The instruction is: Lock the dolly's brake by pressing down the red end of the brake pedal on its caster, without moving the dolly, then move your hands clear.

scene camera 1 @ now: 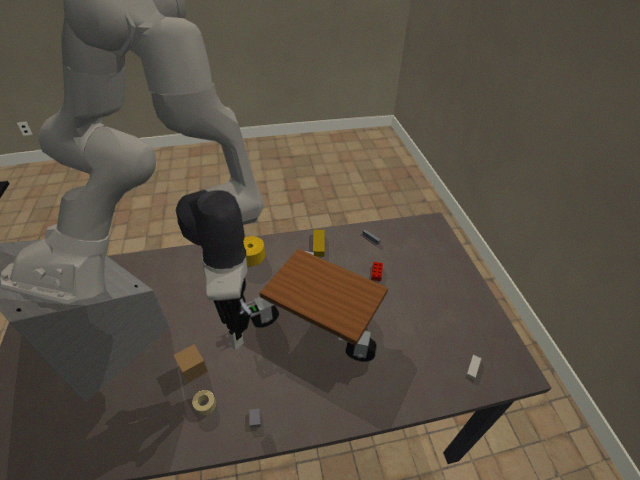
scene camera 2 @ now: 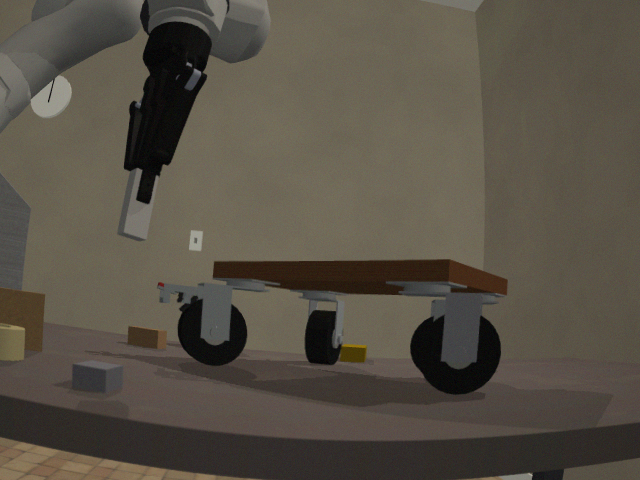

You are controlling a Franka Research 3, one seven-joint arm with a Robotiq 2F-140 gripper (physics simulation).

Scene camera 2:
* gripper: 131, 237
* dolly: 458, 350
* grey block: 92, 375
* brown block: 146, 337
